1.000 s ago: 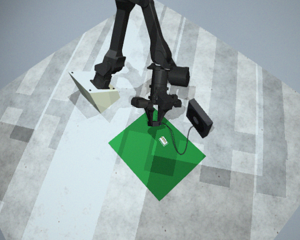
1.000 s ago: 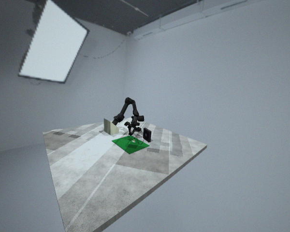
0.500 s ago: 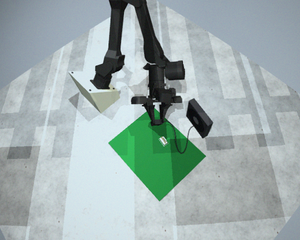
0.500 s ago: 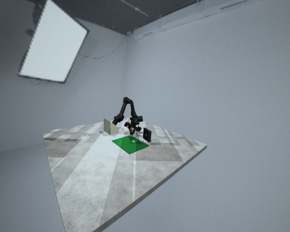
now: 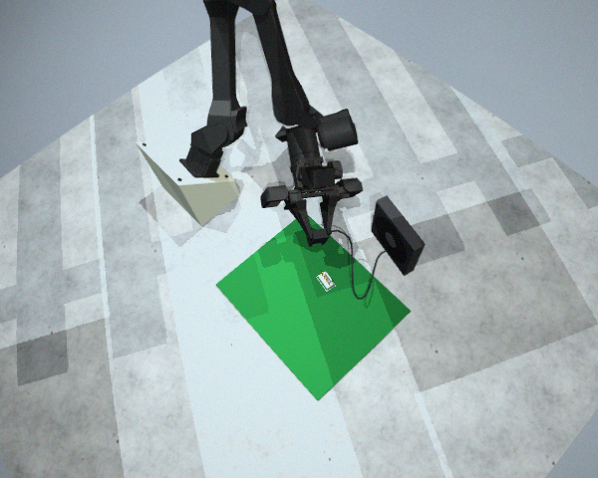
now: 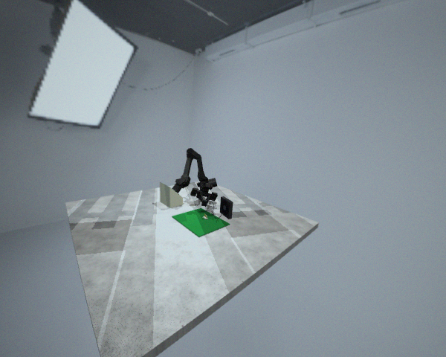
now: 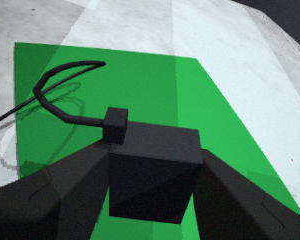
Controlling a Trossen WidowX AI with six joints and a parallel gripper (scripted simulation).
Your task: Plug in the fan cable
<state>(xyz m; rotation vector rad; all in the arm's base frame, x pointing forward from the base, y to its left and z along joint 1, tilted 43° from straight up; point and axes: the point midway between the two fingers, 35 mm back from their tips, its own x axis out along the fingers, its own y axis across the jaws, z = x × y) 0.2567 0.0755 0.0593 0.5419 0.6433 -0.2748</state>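
My gripper tip is 9 cm above the white four-pin fan header, 5 cm short of it and 3 cm to the left of it. Round my gripper tip: black plug: 1 cm below, 1 cm behind; then green board: 11 cm below, 7 cm to the right, 5 cm ahead; then black cable: 2 cm to the left, 1 cm ahead.
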